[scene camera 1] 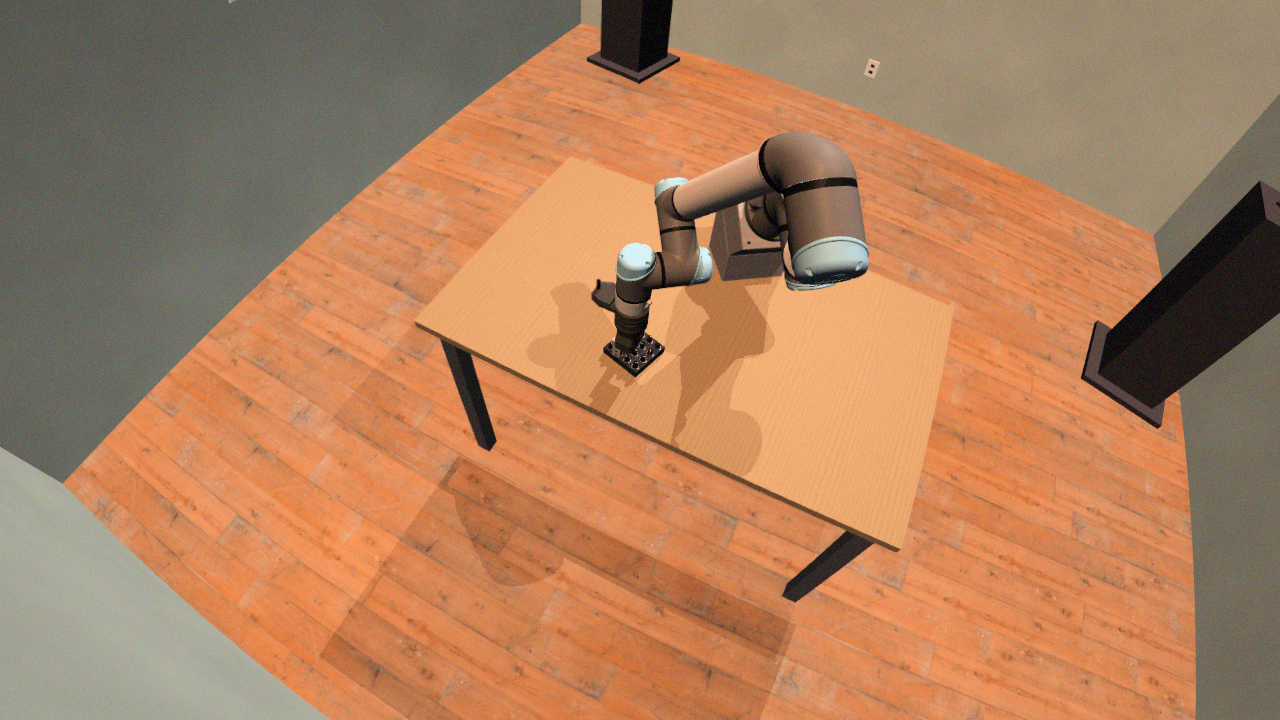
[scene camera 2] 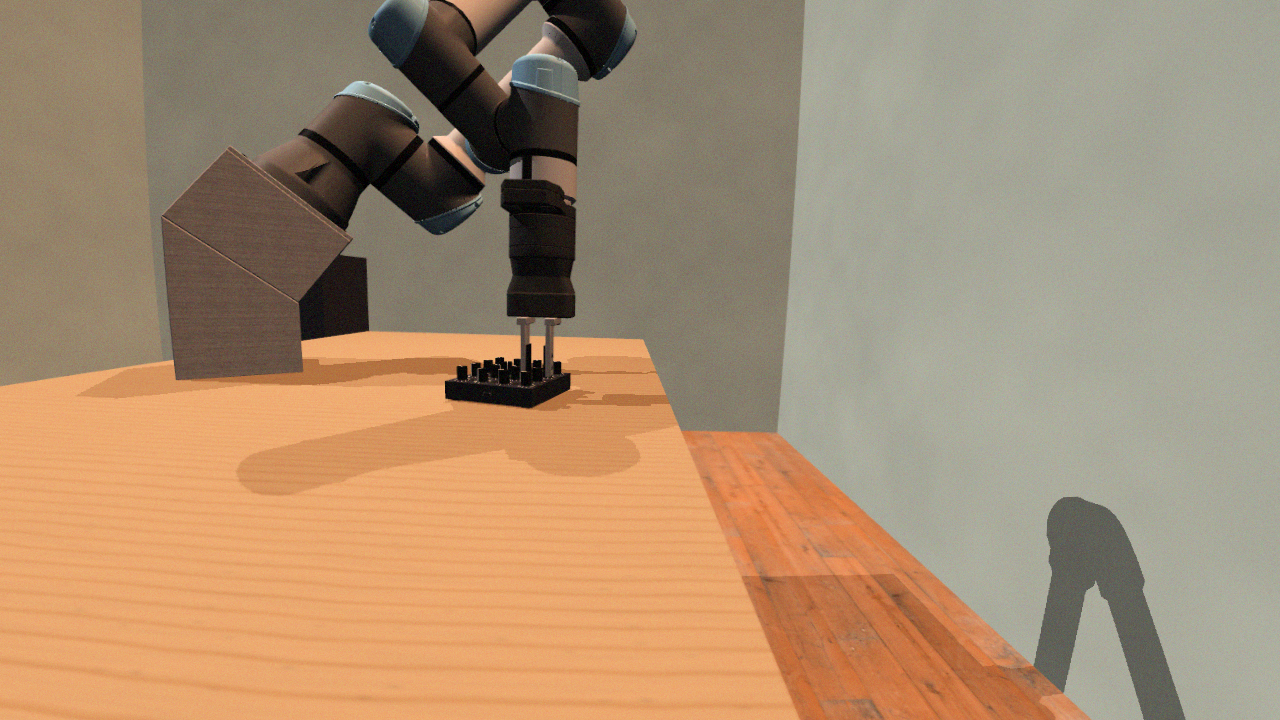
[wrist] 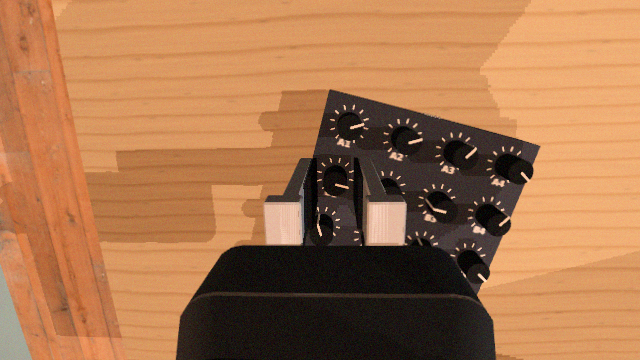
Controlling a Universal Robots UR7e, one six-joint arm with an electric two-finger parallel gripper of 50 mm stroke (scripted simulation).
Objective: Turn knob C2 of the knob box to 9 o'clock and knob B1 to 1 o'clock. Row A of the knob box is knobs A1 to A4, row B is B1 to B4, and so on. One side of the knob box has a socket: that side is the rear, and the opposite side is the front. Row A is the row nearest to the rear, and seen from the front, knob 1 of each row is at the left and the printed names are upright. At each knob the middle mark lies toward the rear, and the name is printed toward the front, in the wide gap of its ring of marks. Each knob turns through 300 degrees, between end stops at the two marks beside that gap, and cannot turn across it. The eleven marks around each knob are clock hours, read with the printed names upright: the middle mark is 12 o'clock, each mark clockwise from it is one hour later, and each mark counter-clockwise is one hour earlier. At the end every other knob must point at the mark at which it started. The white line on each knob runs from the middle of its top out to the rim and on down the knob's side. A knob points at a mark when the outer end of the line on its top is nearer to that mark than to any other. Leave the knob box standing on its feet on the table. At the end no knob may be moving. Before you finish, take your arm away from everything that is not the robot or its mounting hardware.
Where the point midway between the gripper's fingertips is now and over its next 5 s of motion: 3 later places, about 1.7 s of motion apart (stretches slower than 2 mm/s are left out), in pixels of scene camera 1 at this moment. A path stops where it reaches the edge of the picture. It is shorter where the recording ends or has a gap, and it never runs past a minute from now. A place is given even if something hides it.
My gripper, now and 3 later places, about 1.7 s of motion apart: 619,351; 634,338; 635,346; 634,351
